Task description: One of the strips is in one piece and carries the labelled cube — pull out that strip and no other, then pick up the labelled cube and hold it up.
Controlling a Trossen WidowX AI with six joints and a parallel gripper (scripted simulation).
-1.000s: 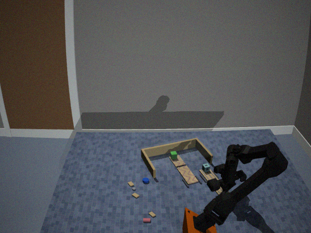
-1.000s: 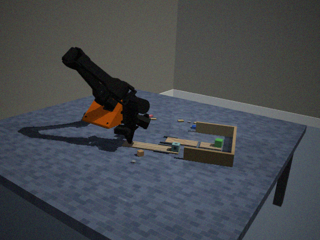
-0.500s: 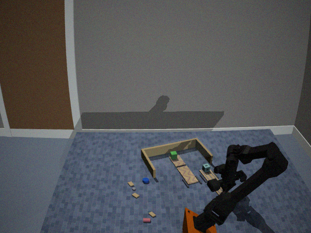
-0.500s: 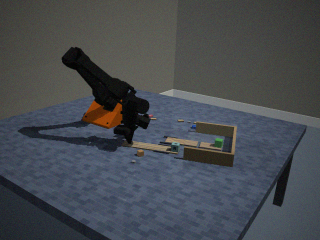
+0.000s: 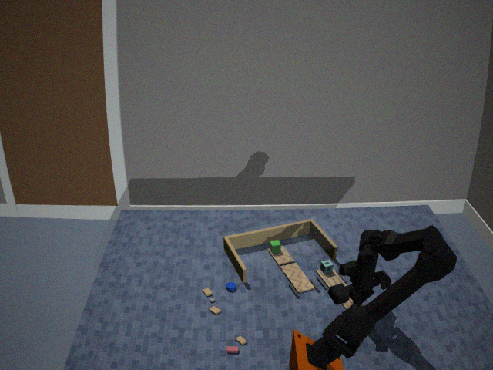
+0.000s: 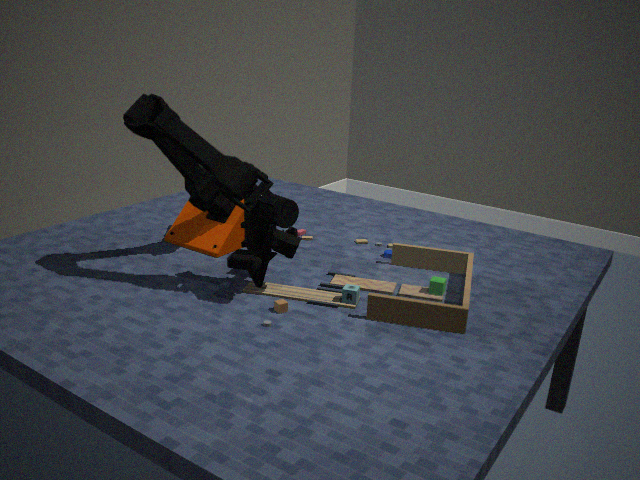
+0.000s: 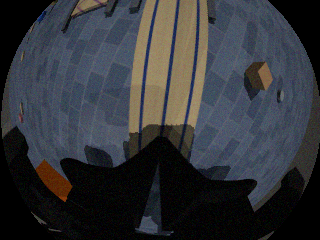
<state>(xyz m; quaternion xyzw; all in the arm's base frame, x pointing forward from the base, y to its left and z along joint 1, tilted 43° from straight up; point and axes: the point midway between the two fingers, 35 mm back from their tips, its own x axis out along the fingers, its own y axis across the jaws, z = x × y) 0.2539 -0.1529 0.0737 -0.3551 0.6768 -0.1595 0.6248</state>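
My gripper tip is now 19 cm short of the teal labelled cube, 6 cm to the right of it and 2 cm below it. Also, from my gripper tip: blue object 13 cm ahead, 36 cm to the left; then zigzag strip 17 cm ahead, 16 cm to the left; then tan cube 10 cm ahead, 6 cm to the right, 1 cm above.
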